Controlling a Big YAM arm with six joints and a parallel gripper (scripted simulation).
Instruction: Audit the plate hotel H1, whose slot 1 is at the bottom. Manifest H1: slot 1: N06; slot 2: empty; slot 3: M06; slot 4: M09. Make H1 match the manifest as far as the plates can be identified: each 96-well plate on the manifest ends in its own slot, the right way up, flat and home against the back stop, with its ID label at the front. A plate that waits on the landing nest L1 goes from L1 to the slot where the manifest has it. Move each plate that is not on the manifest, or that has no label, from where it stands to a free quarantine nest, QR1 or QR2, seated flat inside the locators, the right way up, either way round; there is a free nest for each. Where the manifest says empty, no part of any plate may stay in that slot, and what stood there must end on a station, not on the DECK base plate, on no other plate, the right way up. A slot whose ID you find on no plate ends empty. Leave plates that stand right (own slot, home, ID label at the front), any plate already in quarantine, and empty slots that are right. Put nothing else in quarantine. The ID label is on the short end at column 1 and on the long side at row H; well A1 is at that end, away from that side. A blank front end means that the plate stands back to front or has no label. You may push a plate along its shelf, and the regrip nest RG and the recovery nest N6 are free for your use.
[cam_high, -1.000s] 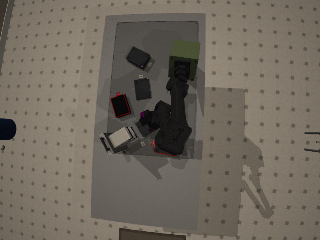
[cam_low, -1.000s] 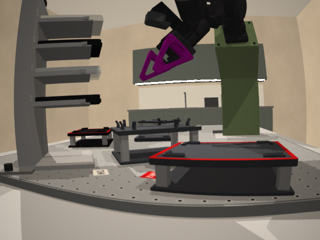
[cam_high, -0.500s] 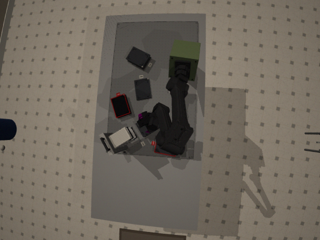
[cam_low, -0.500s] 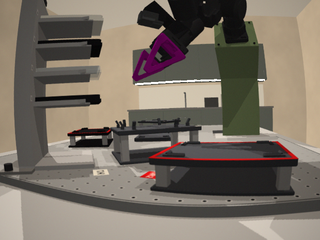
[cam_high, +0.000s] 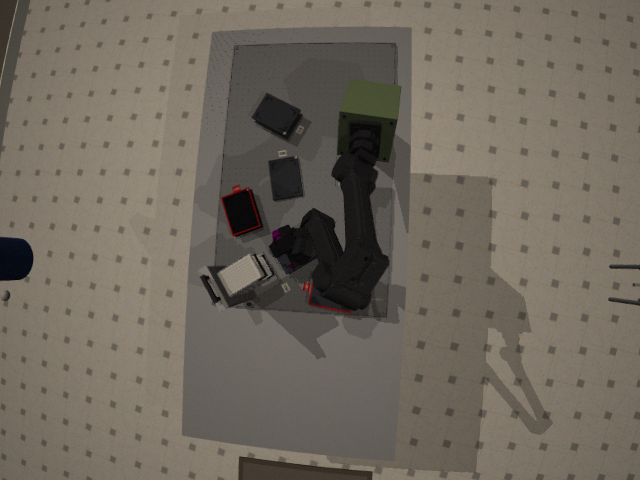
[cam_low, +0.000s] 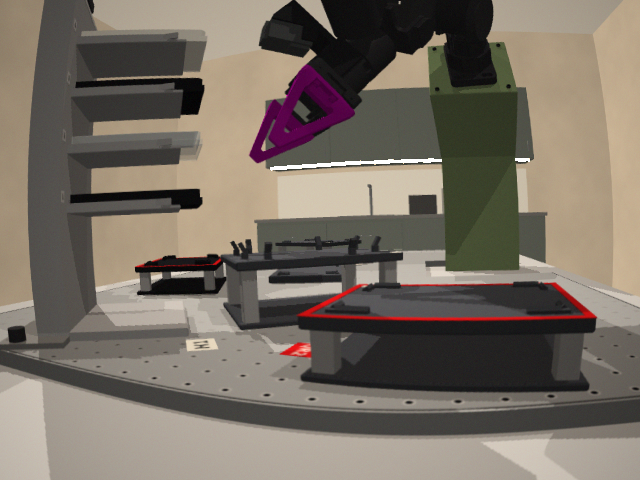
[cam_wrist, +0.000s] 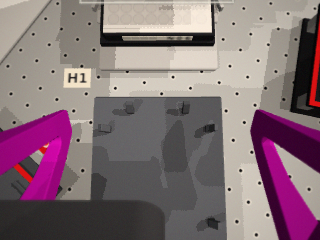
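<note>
My hand is 100 mm short of the clear 96-well plate and 90 mm to the right of it. Round my hand: white well plate 100 mm ahead, 90 mm to the left, 110 mm above; regrip nest RG 30 mm behind, 20 mm to the right, 120 mm below; A1 mark 120 mm behind, 30 mm to the right, 110 mm below.
</note>
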